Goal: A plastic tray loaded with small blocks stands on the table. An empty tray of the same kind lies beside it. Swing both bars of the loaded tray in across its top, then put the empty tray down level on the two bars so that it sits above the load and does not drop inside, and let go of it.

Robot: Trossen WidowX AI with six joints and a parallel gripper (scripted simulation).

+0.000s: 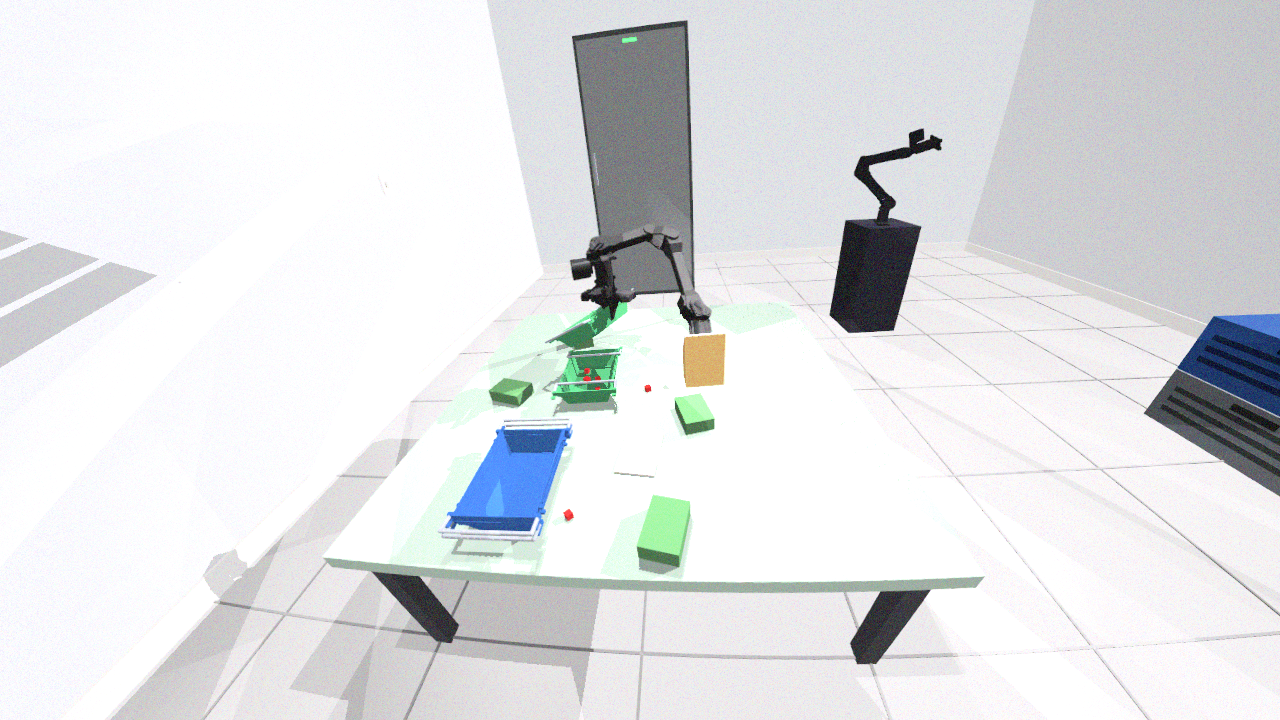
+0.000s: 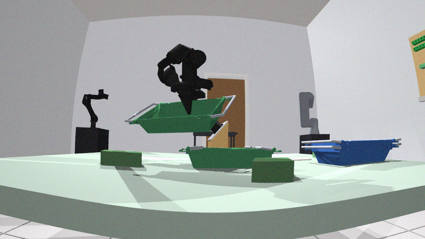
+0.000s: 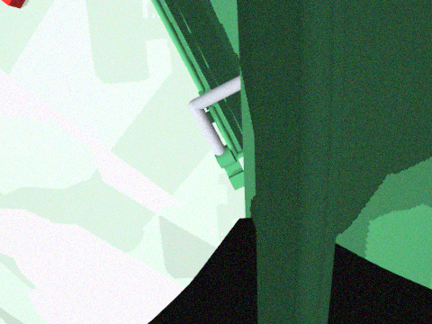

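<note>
Right now my gripper tip is 70 mm short of the green tray and 30 mm to the left of it. The rest, counted from my gripper tip: beige card (100 mm behind, 460 mm to the left, 170 mm below).
</note>
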